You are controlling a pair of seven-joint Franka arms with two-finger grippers.
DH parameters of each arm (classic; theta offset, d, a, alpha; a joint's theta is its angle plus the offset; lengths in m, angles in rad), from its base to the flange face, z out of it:
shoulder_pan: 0 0.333 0 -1.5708
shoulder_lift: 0 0 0 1.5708
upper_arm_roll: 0 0.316 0.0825 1.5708
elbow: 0 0 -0.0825 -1.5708
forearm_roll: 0 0.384 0 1.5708
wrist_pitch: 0 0 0.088 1.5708
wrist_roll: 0 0.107 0 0
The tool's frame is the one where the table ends.
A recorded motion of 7 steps. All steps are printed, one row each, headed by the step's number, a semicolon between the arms.
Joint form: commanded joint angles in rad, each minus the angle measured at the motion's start. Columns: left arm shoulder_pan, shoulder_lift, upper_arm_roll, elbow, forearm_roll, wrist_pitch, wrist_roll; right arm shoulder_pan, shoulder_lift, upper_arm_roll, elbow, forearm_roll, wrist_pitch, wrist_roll.
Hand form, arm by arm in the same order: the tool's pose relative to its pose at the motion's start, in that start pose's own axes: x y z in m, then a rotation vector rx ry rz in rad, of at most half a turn. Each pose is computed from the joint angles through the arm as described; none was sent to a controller.
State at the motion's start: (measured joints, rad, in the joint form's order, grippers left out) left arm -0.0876 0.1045 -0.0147 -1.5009 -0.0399 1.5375 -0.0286; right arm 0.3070 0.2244 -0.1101 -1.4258 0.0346 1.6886 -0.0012
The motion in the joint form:
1: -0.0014 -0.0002 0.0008 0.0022 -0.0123 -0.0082 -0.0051; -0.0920 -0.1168 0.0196 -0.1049 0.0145 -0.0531 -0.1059
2: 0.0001 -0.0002 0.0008 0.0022 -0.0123 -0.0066 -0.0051; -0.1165 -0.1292 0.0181 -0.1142 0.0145 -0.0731 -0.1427
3: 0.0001 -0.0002 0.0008 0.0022 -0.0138 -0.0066 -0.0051; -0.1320 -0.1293 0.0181 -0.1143 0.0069 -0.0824 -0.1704
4: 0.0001 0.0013 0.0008 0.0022 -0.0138 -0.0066 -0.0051; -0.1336 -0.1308 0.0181 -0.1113 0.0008 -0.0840 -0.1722
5: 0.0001 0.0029 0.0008 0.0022 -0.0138 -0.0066 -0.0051; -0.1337 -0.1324 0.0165 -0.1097 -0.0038 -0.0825 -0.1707
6: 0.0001 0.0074 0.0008 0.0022 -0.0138 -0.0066 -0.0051; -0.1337 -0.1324 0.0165 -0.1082 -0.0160 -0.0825 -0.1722
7: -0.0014 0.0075 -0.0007 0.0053 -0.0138 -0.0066 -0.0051; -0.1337 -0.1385 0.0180 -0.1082 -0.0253 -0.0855 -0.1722
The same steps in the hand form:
1: -0.0010 0.0018 -0.0004 -0.0120 -0.0062 -0.0039; -0.0399 0.0458 -0.0182 0.0300 -0.0387 -0.0302
2: -0.0008 0.0009 -0.0006 -0.0121 -0.0045 -0.0054; -0.0468 0.0608 -0.0197 0.0332 -0.0542 -0.0412
3: -0.0008 0.0011 -0.0006 -0.0136 -0.0046 -0.0054; -0.0488 0.0705 -0.0191 0.0276 -0.0636 -0.0540
4: -0.0003 0.0010 0.0002 -0.0136 -0.0061 -0.0055; -0.0493 0.0720 -0.0213 0.0213 -0.0616 -0.0548
5: 0.0002 0.0010 0.0011 -0.0136 -0.0077 -0.0055; -0.0495 0.0734 -0.0231 0.0160 -0.0576 -0.0520
6: 0.0015 0.0009 0.0037 -0.0135 -0.0122 -0.0057; -0.0496 0.0746 -0.0238 0.0038 -0.0578 -0.0543
7: 0.0015 0.0027 0.0024 -0.0135 -0.0093 -0.0026; -0.0514 0.0747 -0.0272 -0.0051 -0.0561 -0.0564

